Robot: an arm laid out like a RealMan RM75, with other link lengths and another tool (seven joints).
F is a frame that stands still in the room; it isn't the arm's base.
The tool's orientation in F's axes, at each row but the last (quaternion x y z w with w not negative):
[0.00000 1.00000 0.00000 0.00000]
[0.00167 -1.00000 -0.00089 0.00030]
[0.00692 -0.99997 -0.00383 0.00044]
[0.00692 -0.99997 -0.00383 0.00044]
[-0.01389 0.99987 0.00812 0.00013]
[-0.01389 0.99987 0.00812 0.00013]
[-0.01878 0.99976 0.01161 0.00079]
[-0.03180 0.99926 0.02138 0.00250]
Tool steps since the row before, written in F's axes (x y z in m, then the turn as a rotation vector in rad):
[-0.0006 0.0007 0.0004 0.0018 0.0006 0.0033]
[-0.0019 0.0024 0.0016 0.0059 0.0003 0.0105]
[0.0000 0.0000 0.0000 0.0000 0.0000 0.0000]
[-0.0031 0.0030 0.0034 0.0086 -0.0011 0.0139]
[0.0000 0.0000 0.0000 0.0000 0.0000 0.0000]
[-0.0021 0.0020 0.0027 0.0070 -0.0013 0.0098]
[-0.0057 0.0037 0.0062 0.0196 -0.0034 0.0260]
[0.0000 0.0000 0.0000 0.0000 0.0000 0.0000]
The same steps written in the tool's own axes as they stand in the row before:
[0.0006 0.0007 -0.0004 -0.0018 0.0006 -0.0033]
[0.0019 0.0024 -0.0016 -0.0059 0.0003 -0.0105]
[0.0000 0.0000 0.0000 0.0000 0.0000 0.0000]
[0.0031 0.0031 -0.0034 -0.0086 -0.0011 -0.0139]
[0.0000 0.0000 0.0000 0.0000 0.0000 0.0000]
[0.0020 0.0021 -0.0027 -0.0070 -0.0013 -0.0098]
[0.0055 0.0041 -0.0061 -0.0195 -0.0035 -0.0260]
[0.0000 0.0000 0.0000 0.0000 0.0000 0.0000]

